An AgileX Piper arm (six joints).
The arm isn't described. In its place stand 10 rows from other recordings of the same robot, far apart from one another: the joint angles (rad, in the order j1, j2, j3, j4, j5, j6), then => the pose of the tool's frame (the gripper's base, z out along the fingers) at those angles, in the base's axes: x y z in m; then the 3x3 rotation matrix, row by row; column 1 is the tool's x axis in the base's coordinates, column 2 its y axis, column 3 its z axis.
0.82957, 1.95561, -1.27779, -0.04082, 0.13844, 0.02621 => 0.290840 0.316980 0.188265; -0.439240 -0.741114 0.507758; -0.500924 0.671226 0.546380; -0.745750 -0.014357 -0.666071
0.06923, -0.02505, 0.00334, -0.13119, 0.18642, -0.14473 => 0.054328 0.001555 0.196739; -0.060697 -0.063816 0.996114; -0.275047 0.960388 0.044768; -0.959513 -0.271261 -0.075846
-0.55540, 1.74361, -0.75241, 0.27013, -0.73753, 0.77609 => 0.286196 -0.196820 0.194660; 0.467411 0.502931 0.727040; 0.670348 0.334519 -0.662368; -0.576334 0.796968 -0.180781
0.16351, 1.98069, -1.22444, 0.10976, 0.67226, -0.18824 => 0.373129 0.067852 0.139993; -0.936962 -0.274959 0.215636; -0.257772 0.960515 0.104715; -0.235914 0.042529 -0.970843
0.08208, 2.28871, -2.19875, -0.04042, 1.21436, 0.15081 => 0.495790 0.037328 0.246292; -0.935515 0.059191 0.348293; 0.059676 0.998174 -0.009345; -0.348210 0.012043 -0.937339
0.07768, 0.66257, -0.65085, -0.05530, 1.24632, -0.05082 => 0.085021 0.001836 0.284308; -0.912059 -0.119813 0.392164; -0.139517 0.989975 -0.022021; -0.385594 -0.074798 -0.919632
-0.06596, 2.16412, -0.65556, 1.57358, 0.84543, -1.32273 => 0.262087 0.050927 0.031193; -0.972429 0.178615 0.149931; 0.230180 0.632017 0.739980; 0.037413 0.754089 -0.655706
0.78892, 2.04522, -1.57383, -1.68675, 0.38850, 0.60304 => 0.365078 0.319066 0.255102; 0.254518 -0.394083 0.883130; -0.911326 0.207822 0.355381; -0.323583 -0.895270 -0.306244
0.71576, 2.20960, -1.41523, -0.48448, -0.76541, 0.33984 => 0.350797 0.343965 0.180276; 0.017877 -0.864402 0.502483; -0.013168 0.502316 0.864584; -0.999753 -0.022073 -0.002403
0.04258, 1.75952, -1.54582, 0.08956, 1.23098, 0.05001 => 0.361085 0.023065 0.294721; -0.977882 0.017783 0.208401; 0.037972 0.994915 0.093281; -0.205682 0.099132 -0.973585
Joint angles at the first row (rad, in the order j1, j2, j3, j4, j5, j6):
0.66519, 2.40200, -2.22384, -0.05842, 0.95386, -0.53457
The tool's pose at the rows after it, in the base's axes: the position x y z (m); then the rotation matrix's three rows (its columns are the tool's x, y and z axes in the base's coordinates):
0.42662 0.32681 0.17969; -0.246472 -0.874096 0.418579; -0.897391 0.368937 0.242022; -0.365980 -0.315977 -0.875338
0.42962 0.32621 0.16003; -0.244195 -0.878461 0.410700; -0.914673 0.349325 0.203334; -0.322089 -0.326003 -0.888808
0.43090 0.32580 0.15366; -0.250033 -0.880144 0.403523; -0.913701 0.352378 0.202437; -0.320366 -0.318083 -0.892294
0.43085 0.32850 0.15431; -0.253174 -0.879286 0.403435; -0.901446 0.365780 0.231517; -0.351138 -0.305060 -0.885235
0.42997 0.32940 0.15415; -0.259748 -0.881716 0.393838; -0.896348 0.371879 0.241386; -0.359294 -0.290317 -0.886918
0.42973 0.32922 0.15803; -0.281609 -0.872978 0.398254; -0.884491 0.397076 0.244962; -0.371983 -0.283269 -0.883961
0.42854 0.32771 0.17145; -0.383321 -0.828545 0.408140; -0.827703 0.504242 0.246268; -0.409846 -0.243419 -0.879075
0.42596 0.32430 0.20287; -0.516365 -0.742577 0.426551; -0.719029 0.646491 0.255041; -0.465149 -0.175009 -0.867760
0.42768 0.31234 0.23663; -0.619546 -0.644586 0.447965; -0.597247 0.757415 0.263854; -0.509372 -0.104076 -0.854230
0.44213 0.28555 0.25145; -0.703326 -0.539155 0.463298; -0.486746 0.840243 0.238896; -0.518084 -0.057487 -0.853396
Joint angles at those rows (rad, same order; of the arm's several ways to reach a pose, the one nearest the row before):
0.66519, 2.45212, -2.22380, -0.08478, 0.93095, -0.53793
0.66520, 2.48930, -2.22385, -0.11706, 0.92840, -0.53792
0.66230, 2.50098, -2.22297, -0.11126, 0.92243, -0.53793
0.66243, 2.50097, -2.22299, -0.08368, 0.90204, -0.53794
0.66245, 2.50095, -2.22292, -0.06612, 0.90346, -0.53871
0.66244, 2.49375, -2.22298, -0.06594, 0.90430, -0.51182
0.66244, 2.47094, -2.22944, -0.07130, 0.92384, -0.38773
0.66101, 2.42785, -2.26570, -0.07296, 0.98018, -0.21308
0.64042, 2.38683, -2.31572, -0.06496, 1.04368, -0.07637
0.58308, 2.37589, -2.35371, -0.06280, 1.09084, 0.00992

